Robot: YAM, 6 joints.
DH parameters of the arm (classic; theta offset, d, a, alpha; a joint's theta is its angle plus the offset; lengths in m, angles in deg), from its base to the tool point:
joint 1: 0 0.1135 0.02 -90
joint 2: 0 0 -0.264 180
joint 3: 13.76 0 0.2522 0
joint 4: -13.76 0 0.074 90
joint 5: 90 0 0 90
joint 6: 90 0.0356 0 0
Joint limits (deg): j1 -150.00..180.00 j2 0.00..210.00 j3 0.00..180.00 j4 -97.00..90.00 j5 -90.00..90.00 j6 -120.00..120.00
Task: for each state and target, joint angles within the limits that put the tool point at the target. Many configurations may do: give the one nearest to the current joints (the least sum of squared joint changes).
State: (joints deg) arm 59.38 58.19 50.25 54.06 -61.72 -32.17
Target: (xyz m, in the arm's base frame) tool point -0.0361 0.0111 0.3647
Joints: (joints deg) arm 50.41 8.56 26.27 64.11 -78.57 -32.17
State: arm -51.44 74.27 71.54 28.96 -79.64 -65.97
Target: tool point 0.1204 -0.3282 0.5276
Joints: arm -75.28 96.03 104.59 31.22 -68.30 -65.97
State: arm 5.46 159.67 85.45 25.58 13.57 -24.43
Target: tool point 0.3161 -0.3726 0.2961
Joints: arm -48.34 116.01 88.65 29.85 18.92 -24.43
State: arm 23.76 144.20 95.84 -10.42 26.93 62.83
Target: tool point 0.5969 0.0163 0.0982
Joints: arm 2.95 156.04 125.48 2.80 24.00 62.83
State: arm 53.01 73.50 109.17 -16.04 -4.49 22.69
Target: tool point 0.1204 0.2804 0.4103
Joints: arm 66.05 78.00 82.86 -27.41 -6.08 22.69
